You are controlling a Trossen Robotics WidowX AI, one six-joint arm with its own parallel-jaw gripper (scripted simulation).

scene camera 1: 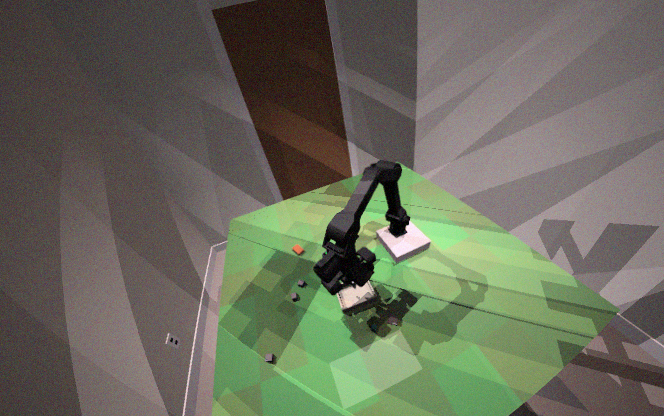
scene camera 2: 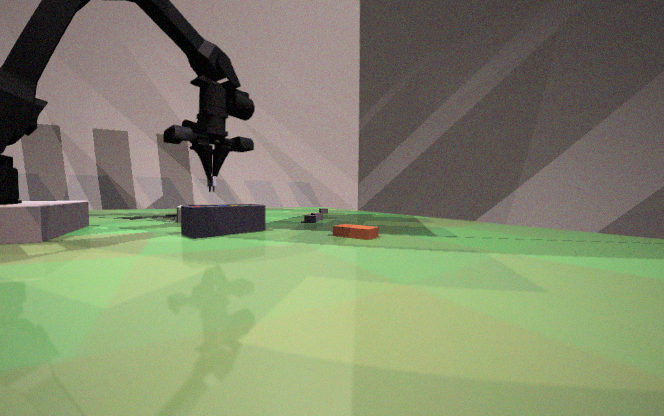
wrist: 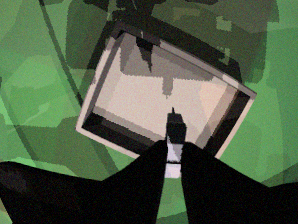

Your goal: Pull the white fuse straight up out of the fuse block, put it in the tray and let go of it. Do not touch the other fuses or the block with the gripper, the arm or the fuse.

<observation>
My gripper [scene camera 2: 211,178] carries a white fuse. I also see a tray [scene camera 1: 349,298].
My gripper also shows in scene camera 1 [scene camera 1: 352,283] and in the wrist view [wrist: 173,149]. The tray also shows in the wrist view [wrist: 139,79].
</observation>
